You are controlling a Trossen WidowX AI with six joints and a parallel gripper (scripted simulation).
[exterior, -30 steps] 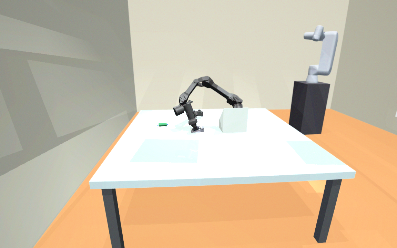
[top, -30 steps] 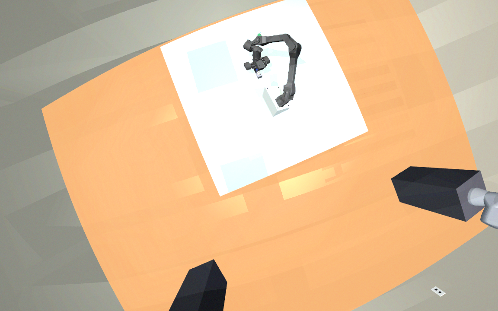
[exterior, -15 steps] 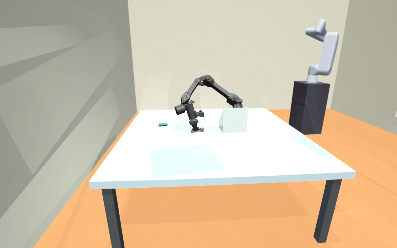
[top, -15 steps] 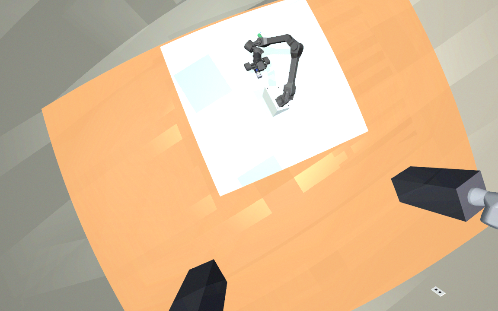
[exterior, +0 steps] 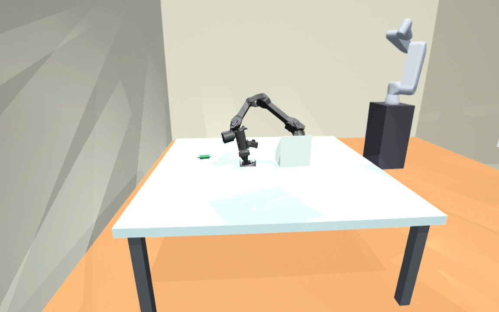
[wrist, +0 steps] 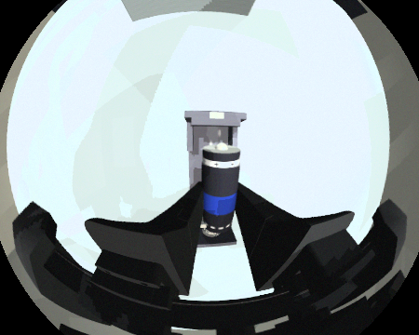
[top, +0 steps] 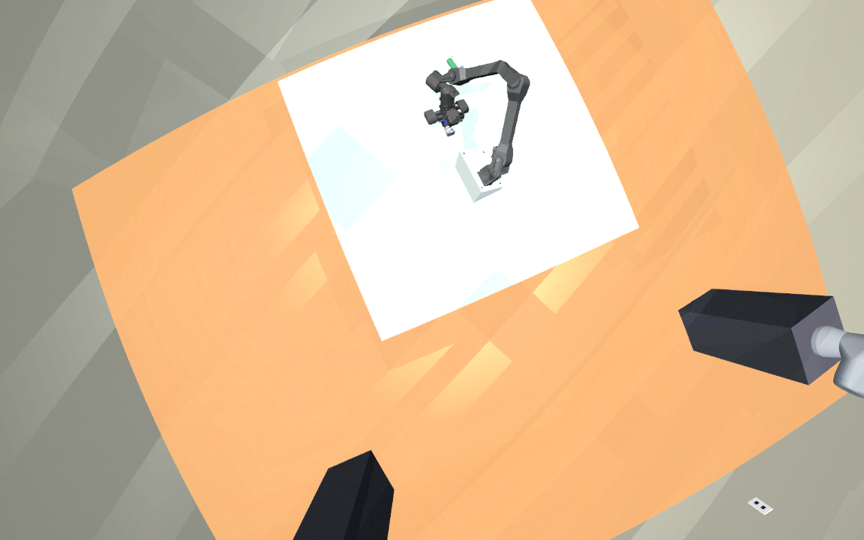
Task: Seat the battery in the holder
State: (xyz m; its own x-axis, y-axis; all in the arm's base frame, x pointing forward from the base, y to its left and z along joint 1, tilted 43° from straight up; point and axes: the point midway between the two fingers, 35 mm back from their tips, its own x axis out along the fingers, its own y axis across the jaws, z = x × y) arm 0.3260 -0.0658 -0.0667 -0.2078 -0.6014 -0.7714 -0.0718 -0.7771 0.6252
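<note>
My gripper tip is 1 cm below the battery.
</note>
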